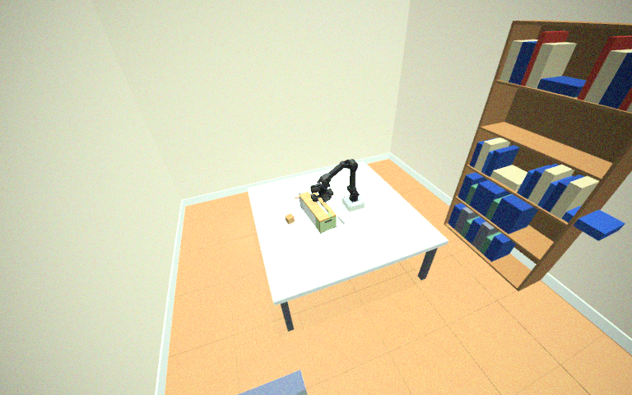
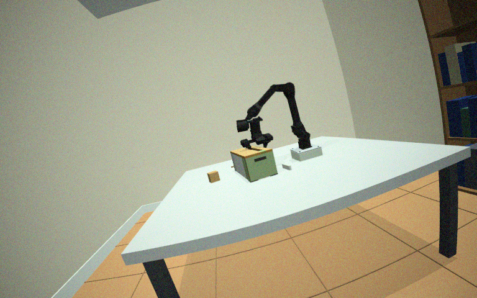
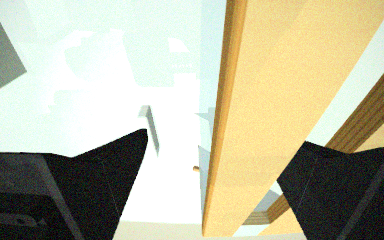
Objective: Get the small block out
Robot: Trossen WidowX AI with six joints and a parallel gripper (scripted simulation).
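Now: the green block 6 cm ahead of my gripper tip and 1 cm to the right of it. From my gripper tip the other things lie so: box (7 cm to the left, 3 cm below, 3 cm ahead); tan cube (29 cm ahead, 6 cm below, 5 cm to the left).
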